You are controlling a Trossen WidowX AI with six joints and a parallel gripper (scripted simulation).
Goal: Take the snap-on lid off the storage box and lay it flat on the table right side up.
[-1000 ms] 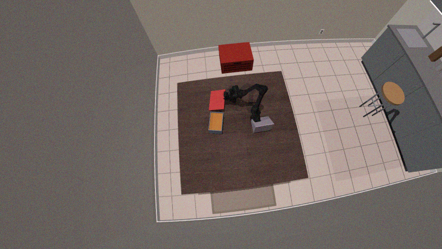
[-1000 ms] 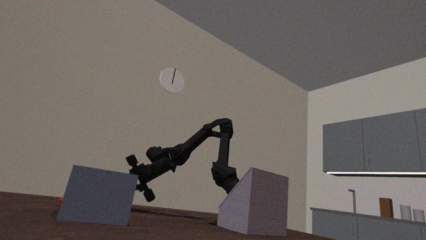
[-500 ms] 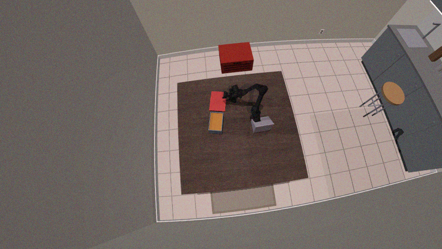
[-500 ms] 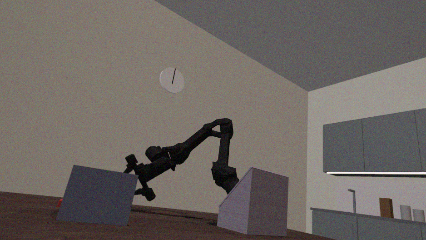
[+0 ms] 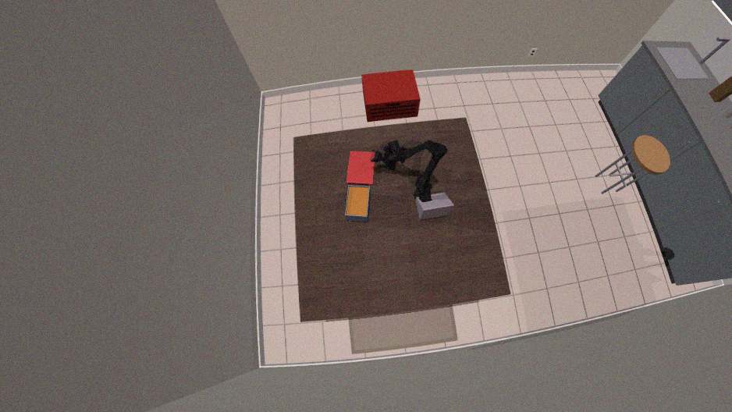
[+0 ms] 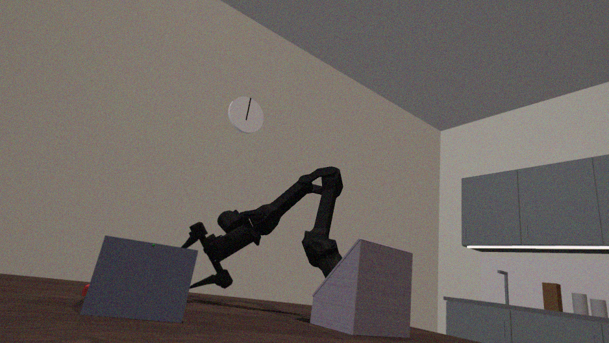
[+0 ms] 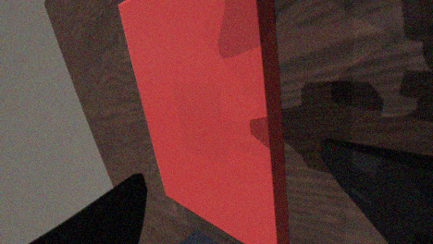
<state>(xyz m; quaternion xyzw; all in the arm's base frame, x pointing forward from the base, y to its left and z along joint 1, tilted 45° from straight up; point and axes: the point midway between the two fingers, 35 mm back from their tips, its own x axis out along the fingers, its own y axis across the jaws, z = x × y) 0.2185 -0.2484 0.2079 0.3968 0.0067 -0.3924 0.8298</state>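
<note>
Now: gripper tip 10 cm short of the red lid, 5 cm above it and 3 cm to the left of it. Also, from my gripper tip: blue-grey storage box (24 cm to the left, 17 cm ahead, 1 cm below).
</note>
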